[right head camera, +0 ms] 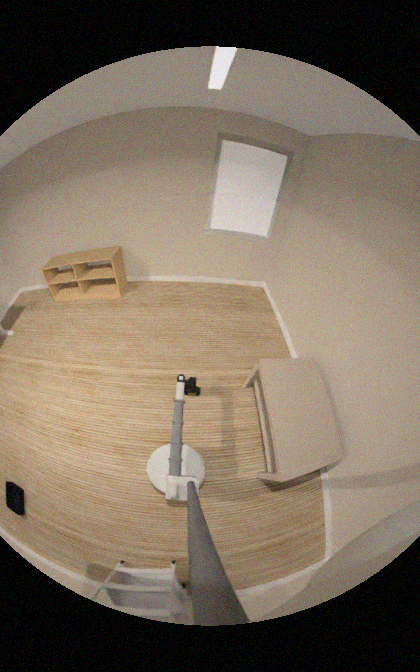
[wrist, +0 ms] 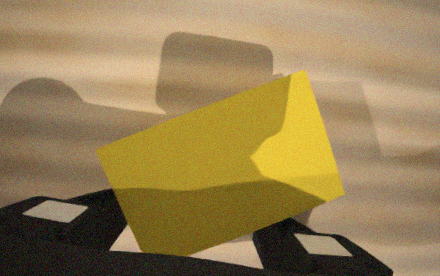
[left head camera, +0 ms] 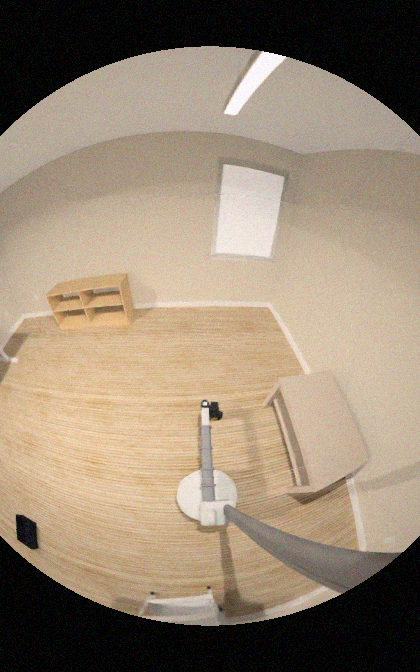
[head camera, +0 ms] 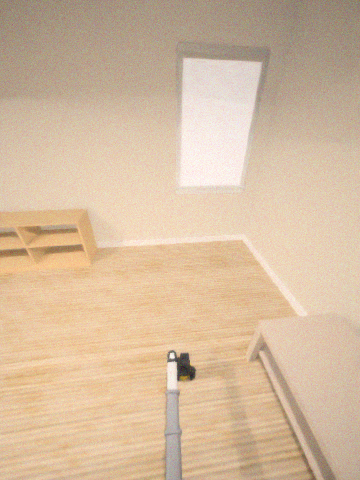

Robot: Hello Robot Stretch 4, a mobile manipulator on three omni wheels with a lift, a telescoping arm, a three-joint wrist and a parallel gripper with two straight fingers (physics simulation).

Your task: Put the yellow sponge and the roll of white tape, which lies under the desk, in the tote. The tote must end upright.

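Places are measured from the robot's base along level axes (x ahead, y left, z up), in centimetres.
Where they show: gripper, between the fingertips: [wrist: 193, 213] [head camera: 184, 378].
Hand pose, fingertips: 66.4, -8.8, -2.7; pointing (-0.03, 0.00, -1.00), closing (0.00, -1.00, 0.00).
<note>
After its pixels a point has its place, as x, y, z.
The yellow sponge [wrist: 220, 165] @[70.5, -9.6, 1.8] lies at a slant in the wrist view, partly in shadow; a bit of it also shows beside the wrist in the head view [head camera: 185, 378] @[66.4, -8.8, -2.7], left head view [left head camera: 214, 418] and right head view [right head camera: 192, 394]. My gripper [wrist: 193, 213] @[66.4, -8.8, -2.7] is open, with one finger to each side of the sponge's lower part, and the sponge overlaps the left fingertip in the picture. The desk [head camera: 320, 360] @[55.0, -81.4, 42.3] [left head camera: 325, 425] [right head camera: 300, 415] stands to the right of the arm. The white tape does not show. A black box-like thing [left head camera: 26, 531] [right head camera: 15, 498] is at the lower left; I cannot tell whether it is the tote.
A wooden shelf unit [head camera: 88, 240] @[207.6, 100.8, 25.3] [left head camera: 126, 300] [right head camera: 119, 272] stands by the far wall at the left. A pale cart-like frame [left head camera: 182, 607] [right head camera: 142, 588] stands at the bottom of both side head views. The robot's round white base [left head camera: 187, 495] [right head camera: 157, 469] is beside the desk.
</note>
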